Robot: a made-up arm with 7 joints.
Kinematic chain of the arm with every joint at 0, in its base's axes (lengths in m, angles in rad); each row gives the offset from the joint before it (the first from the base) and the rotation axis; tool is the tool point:
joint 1: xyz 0 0 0.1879 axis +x
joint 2: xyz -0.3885 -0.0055 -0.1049 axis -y
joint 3: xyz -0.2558 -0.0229 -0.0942 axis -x
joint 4: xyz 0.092 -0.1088 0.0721 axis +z
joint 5: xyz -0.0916 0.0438 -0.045 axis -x
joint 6: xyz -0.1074 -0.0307 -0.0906 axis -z
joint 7: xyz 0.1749 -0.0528 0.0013 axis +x
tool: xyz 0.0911 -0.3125 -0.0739
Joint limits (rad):
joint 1: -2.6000..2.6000
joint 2: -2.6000..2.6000
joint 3: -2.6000..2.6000
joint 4: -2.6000..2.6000
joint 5: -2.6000..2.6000
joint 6: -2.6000..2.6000
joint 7: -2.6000..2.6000
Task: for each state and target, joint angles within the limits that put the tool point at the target. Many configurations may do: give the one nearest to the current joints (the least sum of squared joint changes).
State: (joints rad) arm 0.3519 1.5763 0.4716 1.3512 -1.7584 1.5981 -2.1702
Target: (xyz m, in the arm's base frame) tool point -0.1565 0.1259 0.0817
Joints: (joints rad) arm 1.0257 1.6702 -0.0839 1.6426 -1.5776 0.9929 -2.6000
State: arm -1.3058 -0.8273 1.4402 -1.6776 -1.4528 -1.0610 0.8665
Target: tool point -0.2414 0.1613 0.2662
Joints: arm -1.2955 -0.2856 1.5037 -1.8625 -1.4551 -1.0249 0.3140
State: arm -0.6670 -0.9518 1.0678 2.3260 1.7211 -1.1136 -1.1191
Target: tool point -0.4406 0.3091 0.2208
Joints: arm -1.0458 -1.2923 1.1070 2.3310 1.5122 -0.5105 -0.8607
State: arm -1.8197 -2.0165 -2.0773 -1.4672 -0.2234 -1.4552 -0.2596
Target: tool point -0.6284 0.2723 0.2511
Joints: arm -1.5939 -2.4572 -1.7357 -1.6555 -0.3746 -1.2392 -0.6256
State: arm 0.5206 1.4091 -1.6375 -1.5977 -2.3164 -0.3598 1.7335
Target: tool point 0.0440 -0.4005 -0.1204
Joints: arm -0.0545 1.1783 -1.5113 -2.5533 -2.3854 -0.2881 1.3826
